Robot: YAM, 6 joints.
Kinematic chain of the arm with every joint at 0, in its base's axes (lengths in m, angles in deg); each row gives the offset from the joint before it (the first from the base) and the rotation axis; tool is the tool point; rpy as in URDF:
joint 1: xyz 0 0 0.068 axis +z
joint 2: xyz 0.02 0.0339 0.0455 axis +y
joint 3: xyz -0.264 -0.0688 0 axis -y
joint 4: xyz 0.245 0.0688 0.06 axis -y
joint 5: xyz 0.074 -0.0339 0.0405 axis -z
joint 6: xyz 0.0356 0 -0.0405 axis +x
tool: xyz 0 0 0 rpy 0 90 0
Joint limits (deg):
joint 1: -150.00..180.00
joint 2: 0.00..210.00
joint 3: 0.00..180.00
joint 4: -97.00..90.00
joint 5: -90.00..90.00
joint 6: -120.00..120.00
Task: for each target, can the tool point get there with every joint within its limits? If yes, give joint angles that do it. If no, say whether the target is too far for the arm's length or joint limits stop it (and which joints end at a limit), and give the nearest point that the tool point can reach.
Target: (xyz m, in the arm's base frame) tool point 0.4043 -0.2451 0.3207
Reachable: yes | joints -27.05 121.69 116.26 -35.09 75.09 -65.43
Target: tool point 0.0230 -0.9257 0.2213
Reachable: no: too far | nearest point 0.0159 -0.6413 0.1874 | short by 0.287 m
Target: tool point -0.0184 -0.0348 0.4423
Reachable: yes | joints -71.68 24.38 41.51 53.79 52.80 -92.55
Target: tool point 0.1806 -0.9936 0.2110
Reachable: no: too far | nearest point 0.1150 -0.6325 0.1748 | short by 0.369 m
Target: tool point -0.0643 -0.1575 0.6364
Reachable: yes | joints 74.65 52.00 116.49 74.38 -34.87 4.50
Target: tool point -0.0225 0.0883 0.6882
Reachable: yes | joints 88.85 88.43 166.03 -41.71 -42.92 -39.15
